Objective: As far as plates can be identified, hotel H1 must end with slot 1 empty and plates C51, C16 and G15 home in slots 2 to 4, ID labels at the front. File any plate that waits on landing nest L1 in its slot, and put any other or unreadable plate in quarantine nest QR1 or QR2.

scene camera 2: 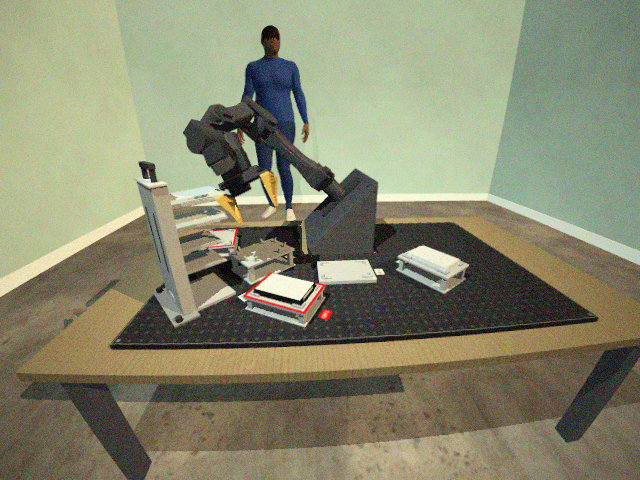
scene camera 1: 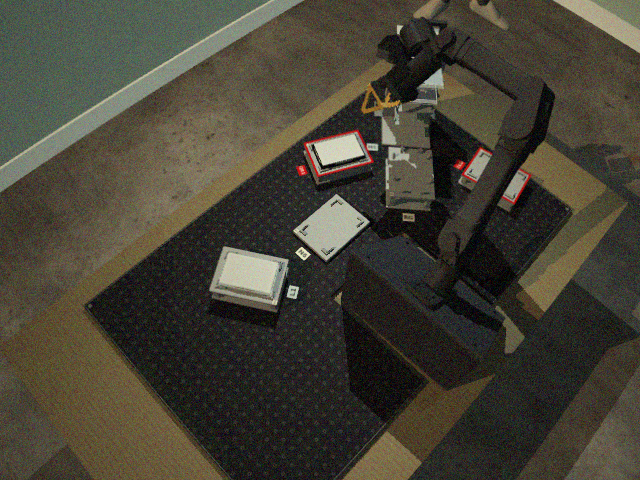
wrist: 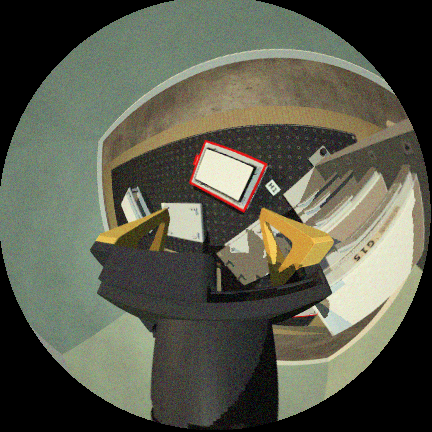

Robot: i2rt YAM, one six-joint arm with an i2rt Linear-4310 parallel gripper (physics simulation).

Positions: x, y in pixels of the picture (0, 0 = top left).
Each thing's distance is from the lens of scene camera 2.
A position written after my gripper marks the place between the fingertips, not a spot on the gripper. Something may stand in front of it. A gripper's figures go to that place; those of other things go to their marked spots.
my gripper (scene camera 2: 258, 215): 62 cm
flat grey nest (scene camera 2: 349, 271): 78 cm
